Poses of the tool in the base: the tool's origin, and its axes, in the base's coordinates. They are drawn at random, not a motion.
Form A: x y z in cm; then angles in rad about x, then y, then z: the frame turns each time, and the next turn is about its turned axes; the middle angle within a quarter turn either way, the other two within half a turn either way.
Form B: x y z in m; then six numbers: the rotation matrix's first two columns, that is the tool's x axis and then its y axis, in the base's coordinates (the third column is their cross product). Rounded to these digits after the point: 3 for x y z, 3 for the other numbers.
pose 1, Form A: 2.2, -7.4, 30.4, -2.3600, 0.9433, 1.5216
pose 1, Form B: 0.022, -0.074, 0.304, 0.029, -0.737, -0.675, -0.586, 0.535, -0.609
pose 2, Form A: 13.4, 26.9, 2.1, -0.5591, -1.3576, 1.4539
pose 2, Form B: 0.134, 0.269, 0.021, 0.025, 0.902, -0.430, -0.210, -0.416, -0.885
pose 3, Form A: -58.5, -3.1, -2.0, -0.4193, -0.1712, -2.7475
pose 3, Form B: -0.585, -0.031, -0.020, -0.910, -0.415, 0.013, 0.378, -0.817, 0.436
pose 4, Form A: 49.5, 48.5, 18.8, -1.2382, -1.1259, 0.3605
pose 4, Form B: 0.495, 0.485, 0.188, 0.403, 0.914, -0.058, -0.152, 0.005, -0.988
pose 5, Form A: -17.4, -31.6, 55.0, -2.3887, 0.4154, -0.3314
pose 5, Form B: -0.174, -0.316, 0.550, 0.865, -0.023, 0.501, 0.298, -0.780, -0.551
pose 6, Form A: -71.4, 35.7, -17.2, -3.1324, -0.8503, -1.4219
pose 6, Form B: -0.714, 0.357, -0.172, 0.098, 0.990, -0.102, 0.652, -0.142, -0.744
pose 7, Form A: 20.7, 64.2, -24.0, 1.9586, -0.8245, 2.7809
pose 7, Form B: 0.207, 0.642, -0.240, -0.635, 0.502, 0.586, -0.240, 0.594, -0.768
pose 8, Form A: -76.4, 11.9, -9.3, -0.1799, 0.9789, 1.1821
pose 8, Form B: -0.764, 0.119, -0.093, 0.211, 0.854, -0.475, -0.516, 0.510, 0.688
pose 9, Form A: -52.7, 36.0, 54.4, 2.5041, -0.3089, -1.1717
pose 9, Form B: -0.527, 0.360, 0.544, 0.370, 0.670, -0.643, 0.878, -0.479, 0.006
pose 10, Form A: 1.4, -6.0, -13.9, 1.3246, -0.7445, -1.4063
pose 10, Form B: 0.014, -0.060, -0.139, 0.120, -0.348, -0.930, 0.725, -0.608, 0.322
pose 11, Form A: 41.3, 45.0, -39.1, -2.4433, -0.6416, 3.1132
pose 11, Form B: 0.413, 0.450, -0.391, -0.801, -0.406, 0.440, -0.023, 0.755, 0.656
